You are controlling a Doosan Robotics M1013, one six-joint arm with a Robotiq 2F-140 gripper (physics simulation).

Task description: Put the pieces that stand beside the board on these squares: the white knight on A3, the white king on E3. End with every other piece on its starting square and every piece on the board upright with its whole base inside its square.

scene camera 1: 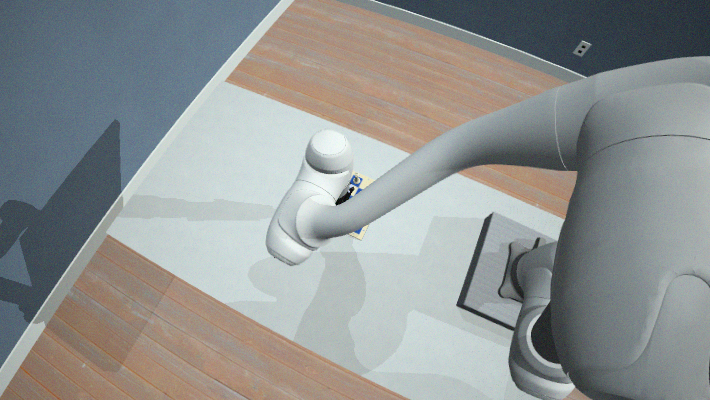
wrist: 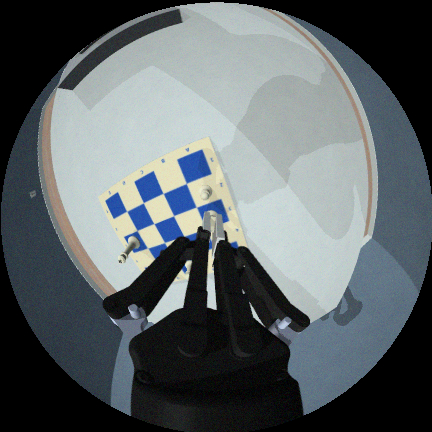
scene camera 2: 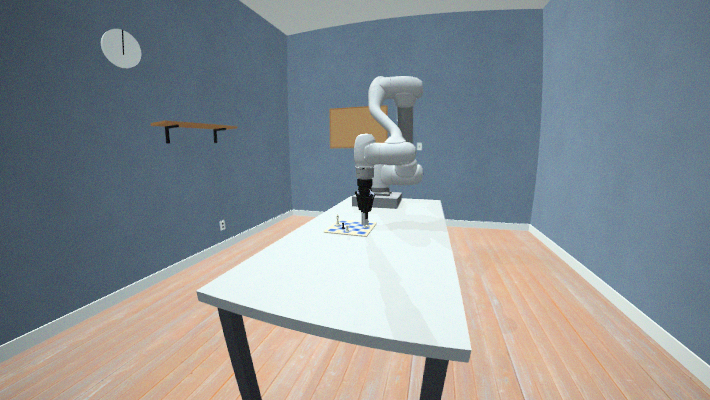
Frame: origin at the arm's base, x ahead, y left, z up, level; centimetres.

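Seen in the pictures: gripper, between the fingertips: point(wrist: 210, 221) point(scene camera 2: 364, 224); arm's base, origin of its link: point(scene camera 1: 530, 278) point(scene camera 2: 378, 194).
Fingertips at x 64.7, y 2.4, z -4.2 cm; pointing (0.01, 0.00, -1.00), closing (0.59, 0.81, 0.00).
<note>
Offsets run from my fingertips to a thing's top centre. "*": to the spot under its first point. Level surfaces: height alone.
My gripper point(scene camera 2: 364, 222) point(wrist: 210, 221) points down, its fingers low over A3 and shut on a small pale piece, the white knight {dx -0.2, dy +0.1, dz +2.6 cm} point(wrist: 213, 214), mostly hidden by the fingertips. I cannot tell whether its base touches the square. The tall white king {dx -1.4, dy -14.8, dz +4.6 cm} point(scene camera 2: 337, 221) point(wrist: 130, 247) stands upright on E3. A white round-headed piece {dx -3.9, dy +0.9, dz +1.4 cm} point(wrist: 205, 192) stands on A2, beside the fingertips. The blue and cream board {dx -0.7, dy -7.1, dz -1.7 cm} point(scene camera 1: 361, 236) point(scene camera 2: 330, 231) point(wrist: 172, 159) lies on the table. A black piece {dx +3.0, dy -10.5, dz +1.4 cm} point(scene camera 2: 343, 226) and a small white piece {dx +7.0, dy -7.3, dz +1.6 cm} point(scene camera 2: 347, 229) also stand on it.
The white table {dz -2.3 cm} point(scene camera 1: 200, 150) point(scene camera 2: 320, 280) point(wrist: 150, 110) carries the board and the arm's grey base plate point(scene camera 1: 482, 270) point(scene camera 2: 385, 201). The arm point(scene camera 1: 400, 187) hangs over the board and hides much of it in scene camera 1. A pale piece {* dx -1.5, dy -14.3, dz +0.5 cm} point(scene camera 1: 356, 179) shows near the board's corner.
</note>
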